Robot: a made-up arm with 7 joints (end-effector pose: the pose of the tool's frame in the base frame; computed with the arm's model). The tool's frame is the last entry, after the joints. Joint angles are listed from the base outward.
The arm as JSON. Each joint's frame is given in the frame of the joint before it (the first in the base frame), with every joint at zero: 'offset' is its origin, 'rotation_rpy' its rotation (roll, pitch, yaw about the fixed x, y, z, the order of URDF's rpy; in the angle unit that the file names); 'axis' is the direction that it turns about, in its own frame. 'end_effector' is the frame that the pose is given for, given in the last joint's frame.
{
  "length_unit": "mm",
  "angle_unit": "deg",
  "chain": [
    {
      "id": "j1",
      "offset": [
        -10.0,
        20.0,
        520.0
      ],
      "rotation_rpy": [
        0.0,
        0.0,
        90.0
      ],
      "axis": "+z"
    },
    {
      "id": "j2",
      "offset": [
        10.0,
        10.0,
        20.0
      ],
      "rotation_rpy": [
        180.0,
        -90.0,
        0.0
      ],
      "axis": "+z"
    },
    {
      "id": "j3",
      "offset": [
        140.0,
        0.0,
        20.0
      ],
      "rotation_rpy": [
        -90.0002,
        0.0,
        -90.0
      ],
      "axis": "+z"
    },
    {
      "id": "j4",
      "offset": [
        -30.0,
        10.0,
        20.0
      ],
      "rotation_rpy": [
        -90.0,
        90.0,
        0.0
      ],
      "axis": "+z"
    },
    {
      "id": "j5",
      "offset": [
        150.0,
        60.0,
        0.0
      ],
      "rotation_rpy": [
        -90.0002,
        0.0,
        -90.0
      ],
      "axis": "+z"
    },
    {
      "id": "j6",
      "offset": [
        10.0,
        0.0,
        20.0
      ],
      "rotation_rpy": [
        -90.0,
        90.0,
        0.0
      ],
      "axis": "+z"
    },
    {
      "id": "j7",
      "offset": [
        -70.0,
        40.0,
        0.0
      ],
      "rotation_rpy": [
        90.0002,
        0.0,
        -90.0
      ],
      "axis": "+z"
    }
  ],
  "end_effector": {
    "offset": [
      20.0,
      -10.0,
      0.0
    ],
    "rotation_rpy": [
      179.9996,
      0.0,
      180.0
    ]
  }
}
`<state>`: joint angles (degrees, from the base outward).
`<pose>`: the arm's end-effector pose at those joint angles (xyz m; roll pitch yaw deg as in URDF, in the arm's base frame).
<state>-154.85 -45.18 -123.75 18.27 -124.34 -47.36 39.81</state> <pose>-0.0288 0.1059 0.4939 76.04 -61.45 116.65</pose>
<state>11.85 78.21 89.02 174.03 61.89 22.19 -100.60</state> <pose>0.3802 0.1385 0.5962 129.96 -38.04 -86.59</pose>
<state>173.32 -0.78 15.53 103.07 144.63 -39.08 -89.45</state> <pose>-0.2242 -0.0099 0.7359 67.89 -33.90 88.95</pose>
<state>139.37 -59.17 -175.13 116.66 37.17 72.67 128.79</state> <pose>0.2932 -0.1940 0.4938 -38.72 13.83 172.33</pose>
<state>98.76 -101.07 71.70 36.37 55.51 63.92 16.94</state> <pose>-0.2150 -0.0220 0.5558 -18.37 -50.02 128.79</pose>
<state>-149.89 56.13 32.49 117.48 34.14 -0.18 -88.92</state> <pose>-0.2943 -0.2591 0.5657 -48.62 -56.71 -65.65</pose>
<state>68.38 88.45 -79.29 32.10 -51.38 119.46 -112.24</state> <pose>0.1023 -0.0282 0.6096 -172.77 35.69 160.33</pose>
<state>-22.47 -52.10 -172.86 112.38 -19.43 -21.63 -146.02</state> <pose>-0.3827 0.1702 0.6249 -69.45 66.05 -81.19</pose>
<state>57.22 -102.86 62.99 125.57 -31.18 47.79 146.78</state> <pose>-0.3911 -0.1575 0.5715 163.86 -37.12 -2.96</pose>
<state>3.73 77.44 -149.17 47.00 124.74 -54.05 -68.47</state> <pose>-0.0169 0.0154 0.7110 111.61 -43.20 46.42</pose>
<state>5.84 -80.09 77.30 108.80 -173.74 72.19 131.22</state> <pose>-0.3712 0.2143 0.6832 -119.05 56.57 -106.78</pose>
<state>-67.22 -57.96 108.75 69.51 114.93 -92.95 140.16</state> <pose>0.1212 0.2330 0.6435 -154.60 50.00 -27.95</pose>
